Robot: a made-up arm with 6 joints.
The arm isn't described. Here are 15 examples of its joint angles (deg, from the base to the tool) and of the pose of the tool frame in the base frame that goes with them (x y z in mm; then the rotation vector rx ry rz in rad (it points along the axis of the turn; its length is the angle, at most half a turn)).
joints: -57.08 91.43 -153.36 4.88 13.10 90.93
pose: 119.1 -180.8 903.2 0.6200 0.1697 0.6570
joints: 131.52 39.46 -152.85 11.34 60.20 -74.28
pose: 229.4 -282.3 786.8 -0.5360 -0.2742 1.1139
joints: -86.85 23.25 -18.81 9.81 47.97 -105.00
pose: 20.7 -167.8 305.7 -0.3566 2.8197 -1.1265
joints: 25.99 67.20 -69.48 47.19 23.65 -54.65
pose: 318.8 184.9 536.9 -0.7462 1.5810 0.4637
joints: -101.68 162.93 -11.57 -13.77 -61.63 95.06
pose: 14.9 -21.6 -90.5 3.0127 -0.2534 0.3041
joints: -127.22 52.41 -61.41 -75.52 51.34 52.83
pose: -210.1 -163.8 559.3 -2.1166 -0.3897 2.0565
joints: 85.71 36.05 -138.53 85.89 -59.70 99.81
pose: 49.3 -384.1 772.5 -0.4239 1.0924 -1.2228
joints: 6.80 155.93 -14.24 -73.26 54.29 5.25
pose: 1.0 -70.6 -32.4 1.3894 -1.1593 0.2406
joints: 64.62 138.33 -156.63 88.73 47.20 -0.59
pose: 212.2 601.8 546.5 0.6859 -1.7479 -2.4315
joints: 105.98 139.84 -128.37 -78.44 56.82 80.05
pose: -114.2 667.8 311.5 -0.8821 1.6015 0.4898
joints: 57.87 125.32 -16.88 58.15 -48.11 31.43
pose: 140.8 116.6 -31.5 0.5559 2.3399 0.0157
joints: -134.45 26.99 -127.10 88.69 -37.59 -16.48
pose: 238.2 321.6 768.0 -0.4290 -0.5960 -0.9530
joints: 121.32 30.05 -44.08 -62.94 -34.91 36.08
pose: -122.5 112.6 562.0 -1.1907 -0.2155 1.7999
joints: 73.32 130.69 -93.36 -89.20 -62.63 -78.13
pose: 92.8 589.3 189.5 -1.1883 -1.3632 0.0103
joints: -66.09 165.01 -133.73 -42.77 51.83 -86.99
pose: 228.6 -634.6 11.5 0.9643 -2.3504 0.4445
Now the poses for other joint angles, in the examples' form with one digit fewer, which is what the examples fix.
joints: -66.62 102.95 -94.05 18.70 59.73 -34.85
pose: 228 -465 393 0.835 2.464 -0.205
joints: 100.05 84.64 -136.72 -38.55 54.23 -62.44
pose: -1 267 822 -1.384 0.348 -0.189
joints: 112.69 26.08 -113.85 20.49 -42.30 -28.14
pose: 159 -326 778 0.885 -0.164 1.733
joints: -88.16 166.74 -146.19 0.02 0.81 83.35
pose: 24 -752 115 1.852 0.137 -0.058
